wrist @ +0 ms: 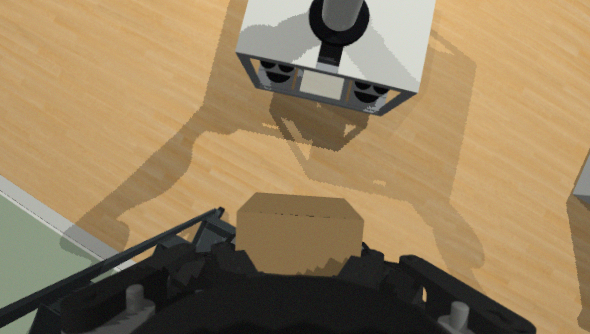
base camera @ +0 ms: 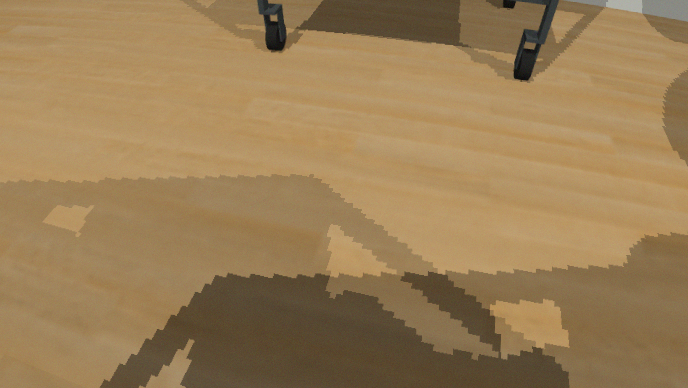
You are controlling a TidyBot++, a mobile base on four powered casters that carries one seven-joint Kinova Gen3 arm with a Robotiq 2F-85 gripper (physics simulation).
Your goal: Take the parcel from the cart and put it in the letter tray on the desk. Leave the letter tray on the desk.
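Places are measured from the arm's base along level axes (x up, y back, z right), in metres.
Pixels of known places: gripper, fingertip midpoint: (wrist: pixel 296 244); arm's base, link origin: (wrist: pixel 339 14).
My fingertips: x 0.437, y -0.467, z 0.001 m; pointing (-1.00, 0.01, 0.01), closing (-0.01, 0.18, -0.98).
Observation:
Ahead of a thing's pixels: the offset from my fingertips to its top centre. "*": to the spot under its first point. Level surfaces: height alone.
A tan, box-shaped parcel @(dz -0.002, dx +0.052, dy -0.012 m) (wrist: pixel 300 240) is held at the lower middle of the wrist view. My gripper (wrist: pixel 296 244) is shut on it, with one dark finger on each side. Floor shows below and beyond the parcel. The dark grey cart shows in part: a leg @(* dz +0.298, dx -0.721, dy -0.180 m) (base camera: pixel 549 20) and casters at the top of the base camera view, and a long rail (wrist: pixel 150 244) behind the gripper at the lower left of the wrist view. The cart's tray surface is out of sight. The desk and the letter tray cannot be made out in either view.
My white-topped mobile base (wrist: pixel 400 30) stands at the top of the wrist view. A pale green wall (wrist: pixel 30 250) with a light skirting strip (wrist: pixel 50 217) is at the lower left. Part of a grey object (wrist: pixel 584 182) shows at the right edge. Shadows cross the wooden floor @(dx -0.833 m) (base camera: pixel 150 110).

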